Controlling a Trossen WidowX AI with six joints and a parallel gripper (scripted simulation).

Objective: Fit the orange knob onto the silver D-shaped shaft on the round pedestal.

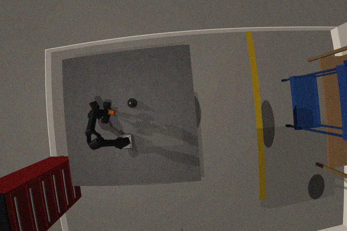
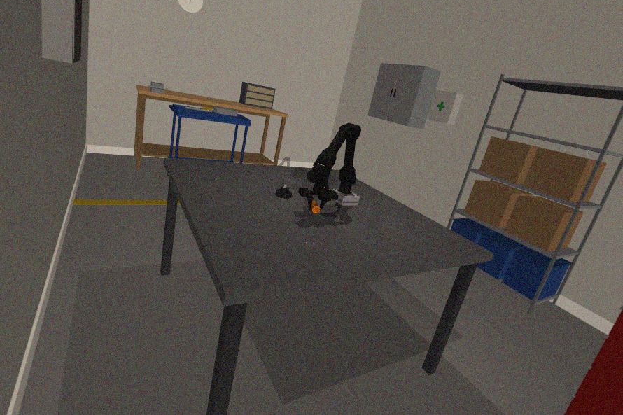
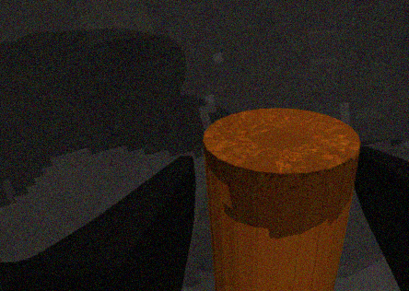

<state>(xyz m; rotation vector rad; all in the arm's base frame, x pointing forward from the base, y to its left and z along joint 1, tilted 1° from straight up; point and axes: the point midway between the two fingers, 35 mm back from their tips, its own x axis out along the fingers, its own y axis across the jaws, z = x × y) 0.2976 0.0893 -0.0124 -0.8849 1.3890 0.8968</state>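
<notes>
Now: gripper tip 1 cm below the orange knob. Also, from my gripper tip: dark round pedestal 2 cm ahead, 22 cm to the right, 2 cm above.
</notes>
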